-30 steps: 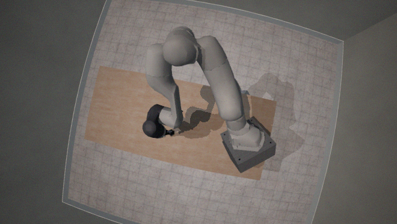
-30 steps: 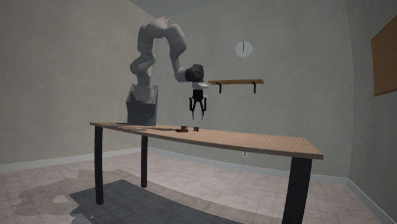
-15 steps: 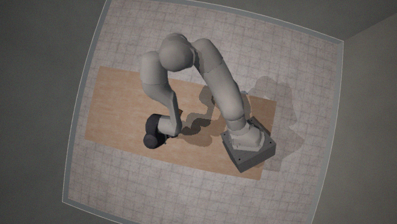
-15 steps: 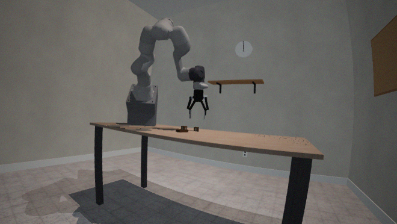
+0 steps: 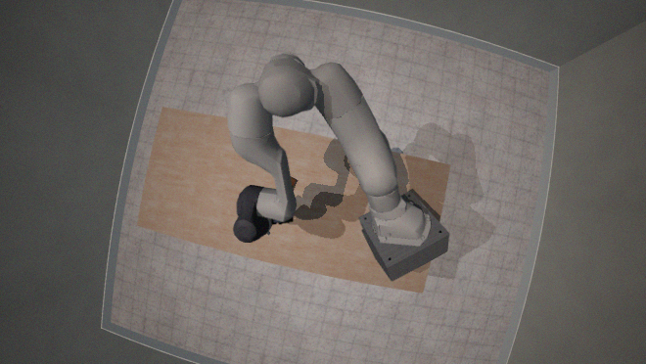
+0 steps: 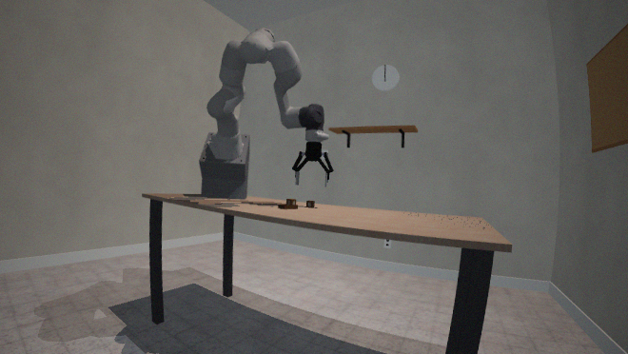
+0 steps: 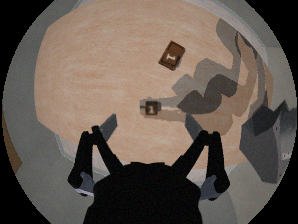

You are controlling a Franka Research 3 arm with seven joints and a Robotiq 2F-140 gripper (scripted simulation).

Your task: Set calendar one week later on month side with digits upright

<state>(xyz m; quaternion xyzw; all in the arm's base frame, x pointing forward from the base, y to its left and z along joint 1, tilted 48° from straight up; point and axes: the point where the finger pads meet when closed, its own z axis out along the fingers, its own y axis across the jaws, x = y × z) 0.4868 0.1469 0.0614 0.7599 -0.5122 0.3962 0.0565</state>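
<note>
My hand is 100 mm above the calendar cube.
</note>
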